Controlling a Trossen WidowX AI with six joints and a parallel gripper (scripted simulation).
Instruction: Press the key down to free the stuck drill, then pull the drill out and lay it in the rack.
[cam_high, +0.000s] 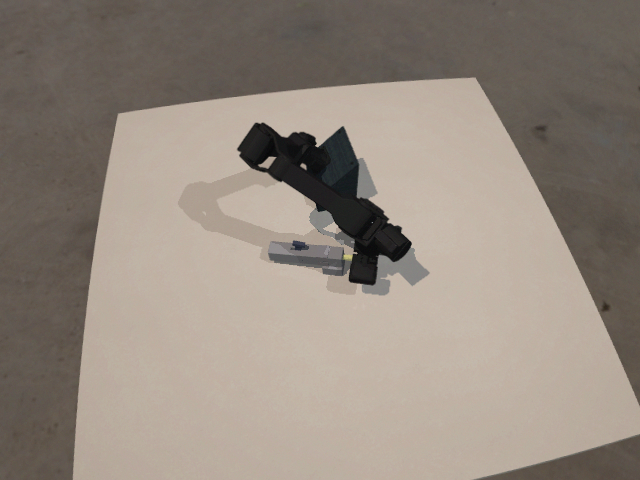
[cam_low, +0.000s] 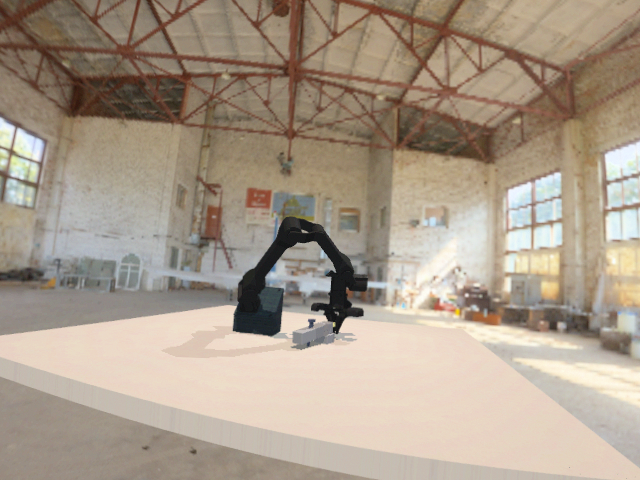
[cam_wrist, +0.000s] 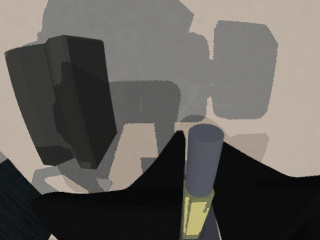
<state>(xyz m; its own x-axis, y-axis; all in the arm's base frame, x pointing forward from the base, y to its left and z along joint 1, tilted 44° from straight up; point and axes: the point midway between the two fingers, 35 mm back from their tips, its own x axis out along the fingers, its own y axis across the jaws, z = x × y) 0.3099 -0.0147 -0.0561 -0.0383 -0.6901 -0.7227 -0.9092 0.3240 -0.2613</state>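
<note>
My gripper tip is 40 mm to the left of the drill, 30 mm below it and 20 mm past it. Also, from my gripper tip: dark grey rack 60 mm behind, 50 mm to the left; then grey housing block 130 mm to the right, 60 mm behind, 20 mm above; then blue key 150 mm to the right, 70 mm behind, 30 mm above.
</note>
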